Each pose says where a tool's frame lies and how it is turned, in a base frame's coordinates. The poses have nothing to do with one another.
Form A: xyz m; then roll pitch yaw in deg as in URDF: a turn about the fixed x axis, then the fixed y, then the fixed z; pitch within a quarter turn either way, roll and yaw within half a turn.
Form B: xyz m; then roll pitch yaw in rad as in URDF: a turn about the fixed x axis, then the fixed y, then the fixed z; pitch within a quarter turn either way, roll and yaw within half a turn. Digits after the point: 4 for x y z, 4 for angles.
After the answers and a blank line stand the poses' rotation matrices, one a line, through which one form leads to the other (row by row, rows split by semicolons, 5 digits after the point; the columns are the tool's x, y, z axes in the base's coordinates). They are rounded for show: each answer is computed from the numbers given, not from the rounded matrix.
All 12 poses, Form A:
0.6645 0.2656 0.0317 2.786 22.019 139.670
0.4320 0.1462 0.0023 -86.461 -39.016 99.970
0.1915 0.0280 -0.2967 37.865 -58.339 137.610
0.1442 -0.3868 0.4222 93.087 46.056 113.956
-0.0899 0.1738 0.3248 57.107 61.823 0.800
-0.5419 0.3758 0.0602 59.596 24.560 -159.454
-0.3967 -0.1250 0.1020 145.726 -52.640 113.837
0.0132 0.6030 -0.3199 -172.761 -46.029 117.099
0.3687 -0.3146 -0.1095 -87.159 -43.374 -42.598
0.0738 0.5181 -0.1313 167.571 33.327 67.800
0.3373 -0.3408 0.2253 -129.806 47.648 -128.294
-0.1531 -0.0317 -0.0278 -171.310 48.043 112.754
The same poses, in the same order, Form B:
0.6645 0.2656 0.0317 0.0486 0.3843 2.4377
0.4320 0.1462 0.0023 -1.5090 -0.6810 1.7448
0.1915 0.0280 -0.2967 0.6609 -1.0182 2.4017
0.1442 -0.3868 0.4222 1.6247 0.8038 1.9889
-0.0899 0.1738 0.3248 0.9967 1.0790 0.0140
-0.5419 0.3758 0.0602 1.0401 0.4287 -2.7830
-0.3967 -0.1250 0.1020 2.5434 -0.9187 1.9868
0.0132 0.6030 -0.3199 -3.0152 -0.8034 2.0438
0.3687 -0.3146 -0.1095 -1.5212 -0.7570 -0.7435
0.0738 0.5181 -0.1313 2.9247 0.5817 1.1833
0.3373 -0.3408 0.2253 -2.2655 0.8316 -2.2392
-0.1531 -0.0317 -0.0278 -2.9899 0.8385 1.9679

-0.70672 -0.66032 -0.25401; 0.59998 -0.74963 0.27941; -0.37491 0.04506 0.92596
-0.13452 -0.16958 -0.97629; 0.76524 0.60816 -0.21108; 0.62954 -0.77549 0.04796
-0.38767 -0.14637 0.91010; 0.35387 -0.93530 0.00032; 0.85117 0.32218 0.41438
-0.28177 -0.24272 0.92828; 0.63418 0.67891 0.37001; -0.72002 0.69295 -0.03737
0.47215 0.73252 0.49039; 0.00659 0.55335 -0.83292; -0.88149 0.39650 0.25644
-0.85167 -0.15806 -0.49967; -0.31921 -0.59972 0.73379; -0.41565 0.78445 0.46031
-0.24524 0.93676 0.24967; 0.55506 -0.07547 0.82838; 0.79484 0.34173 -0.50145
-0.31627 0.84181 -0.43740; 0.61808 0.53263 0.57818; 0.71969 -0.08749 -0.68876
0.53508 0.53846 0.65096; -0.49199 -0.42778 0.75826; 0.68676 -0.72599 0.03603
0.31570 0.94885 -0.00345; 0.77361 -0.25950 -0.57809; -0.54942 0.17983 -0.81597
-0.41748 -0.15063 0.89611; -0.52873 0.84230 -0.10474; -0.73902 -0.51753 -0.43129
-0.25859 0.95504 0.14499; 0.61654 0.27872 -0.73634; -0.74365 -0.10101 -0.66090

